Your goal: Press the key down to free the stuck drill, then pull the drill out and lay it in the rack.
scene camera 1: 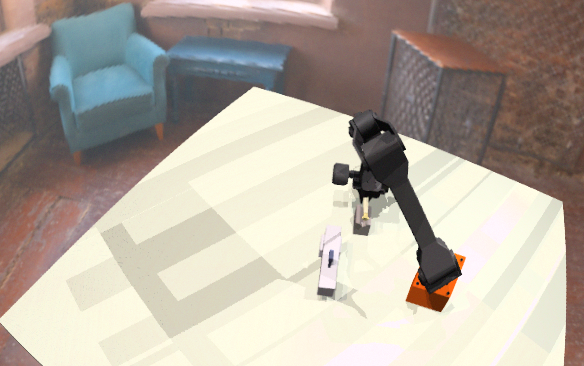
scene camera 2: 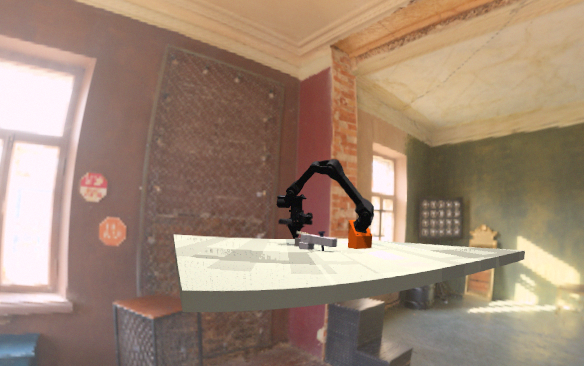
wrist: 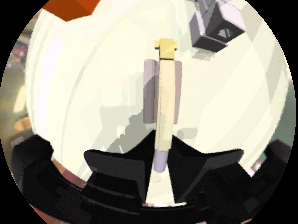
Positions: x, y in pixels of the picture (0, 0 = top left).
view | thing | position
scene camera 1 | gripper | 363, 203
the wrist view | gripper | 159, 132
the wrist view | drill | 166, 100
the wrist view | grey rack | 151, 67
